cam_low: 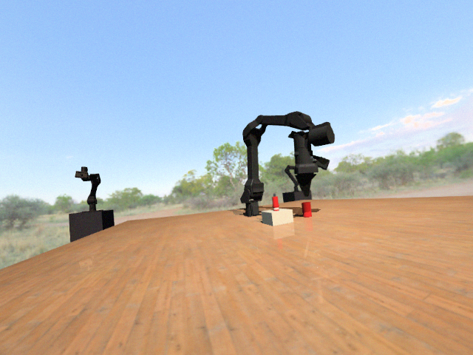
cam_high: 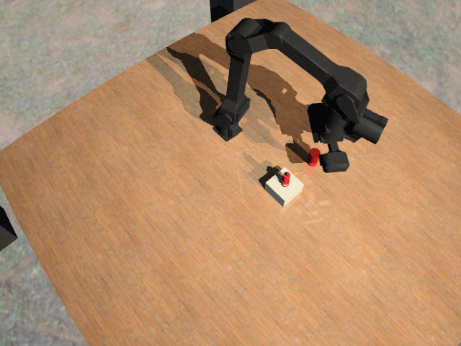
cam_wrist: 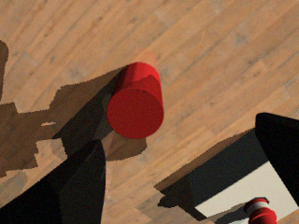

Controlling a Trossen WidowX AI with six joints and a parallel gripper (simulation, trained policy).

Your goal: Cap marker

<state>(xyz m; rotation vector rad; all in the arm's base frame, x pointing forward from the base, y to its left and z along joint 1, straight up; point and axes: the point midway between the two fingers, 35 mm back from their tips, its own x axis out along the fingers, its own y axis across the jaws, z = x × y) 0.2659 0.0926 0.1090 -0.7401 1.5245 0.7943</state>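
Right now my gripper tip is 2 cm past the red cap, 1 cm to the right of it and 5 cm above it. Also, from my gripper tip: pale holder block 1 cm behind, 11 cm to the right, 6 cm below.
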